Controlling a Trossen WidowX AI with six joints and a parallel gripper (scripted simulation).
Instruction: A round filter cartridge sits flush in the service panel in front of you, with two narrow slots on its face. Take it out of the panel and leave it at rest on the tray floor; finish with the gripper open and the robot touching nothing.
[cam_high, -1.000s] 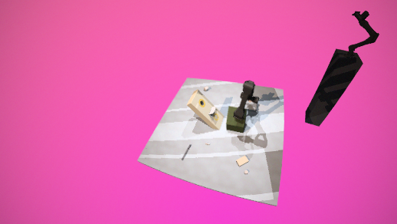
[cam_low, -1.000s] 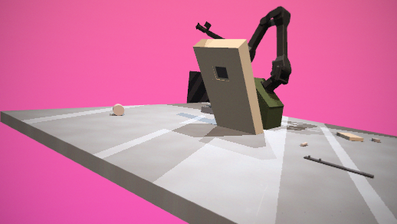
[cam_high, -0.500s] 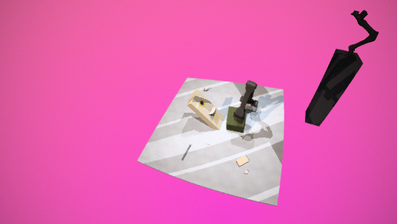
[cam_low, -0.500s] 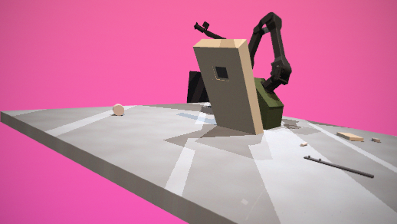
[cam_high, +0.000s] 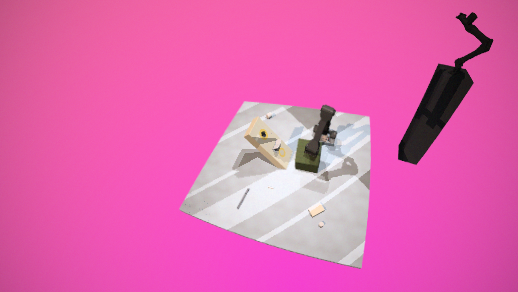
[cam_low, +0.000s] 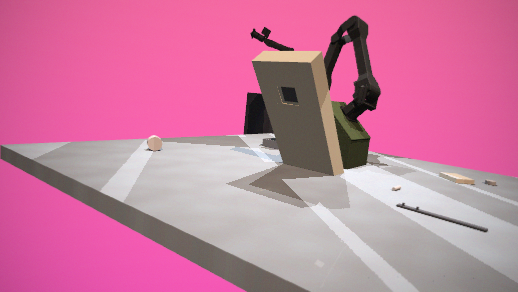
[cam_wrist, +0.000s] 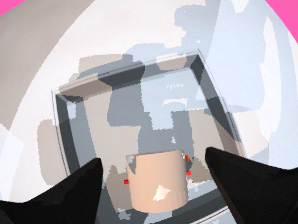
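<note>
Right now the white round filter cartridge is 10 mm to the left of my gripper tip and 10 mm below it. The rest, counted from my gripper tip: tan block 120 mm behind, 620 mm to the left, 40 mm below; then tan service panel 340 mm ahead, 330 mm to the left, 120 mm above; then tray 10 mm to the right, 40 mm below.
</note>
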